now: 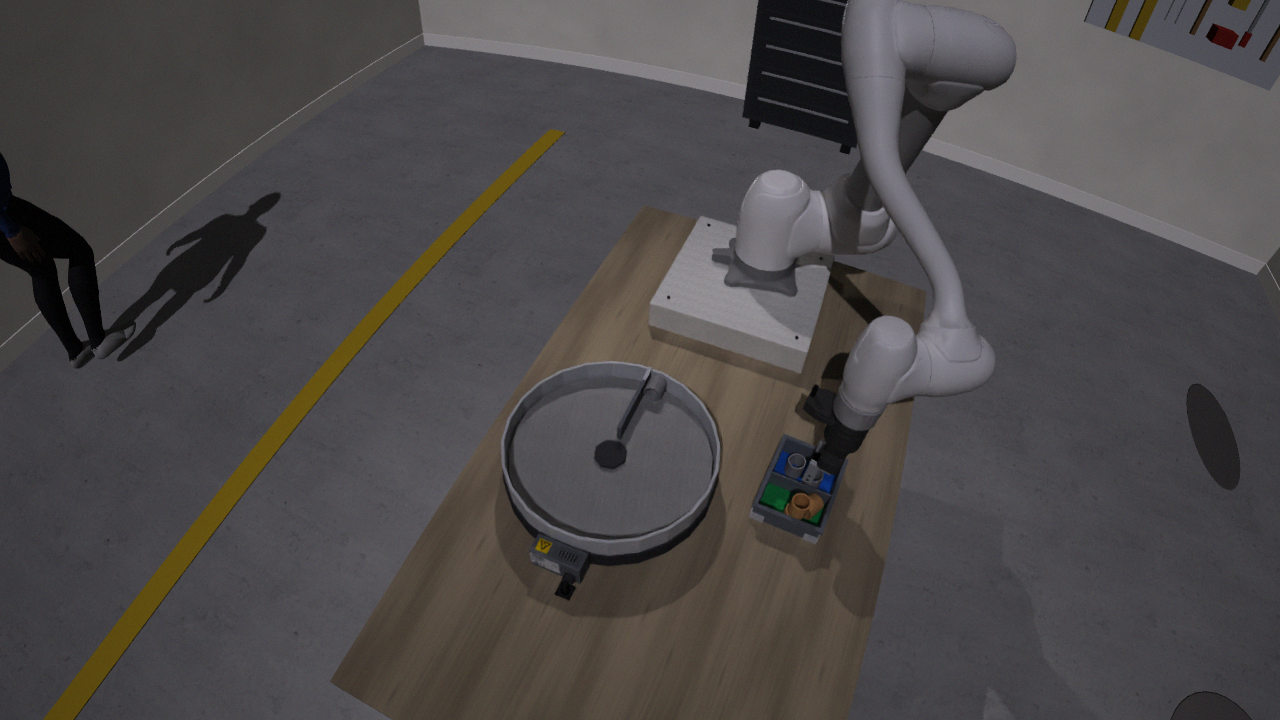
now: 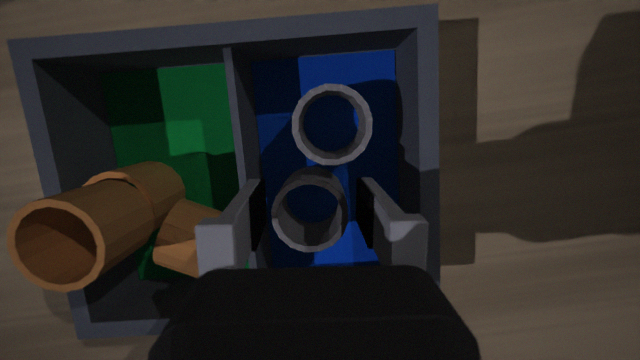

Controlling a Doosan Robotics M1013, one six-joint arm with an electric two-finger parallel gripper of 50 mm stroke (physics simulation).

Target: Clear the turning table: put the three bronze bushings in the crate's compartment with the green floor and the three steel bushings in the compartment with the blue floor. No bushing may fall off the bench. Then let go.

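Observation:
The crate (image 1: 771, 523) (image 2: 429, 125) has a green-floored compartment (image 1: 776, 496) (image 2: 195, 95) and a blue-floored one (image 2: 345, 62). A steel bushing (image 1: 795, 474) (image 2: 297, 125) stands upright on the blue floor. A second steel bushing (image 1: 812, 472) (image 2: 305, 235) is inside the blue compartment, between the fingers of my gripper (image 1: 819, 458) (image 2: 311, 199). The gripper is open, with gaps on both sides. A third steel bushing cannot be made out. Bronze bushings (image 1: 799, 506) (image 2: 112, 215) lean and overlap over the green floor; another (image 2: 175, 255) is partly hidden by the left finger. No bushing shows on the turning table (image 1: 554, 483).
The turning table has a raised rim and a dark arm (image 1: 633, 407) reaching across its disc. A grey box (image 1: 560, 558) is at its front edge. The crate stands right of it on the wooden bench (image 1: 626, 644). The divider (image 2: 233, 115) separates the compartments.

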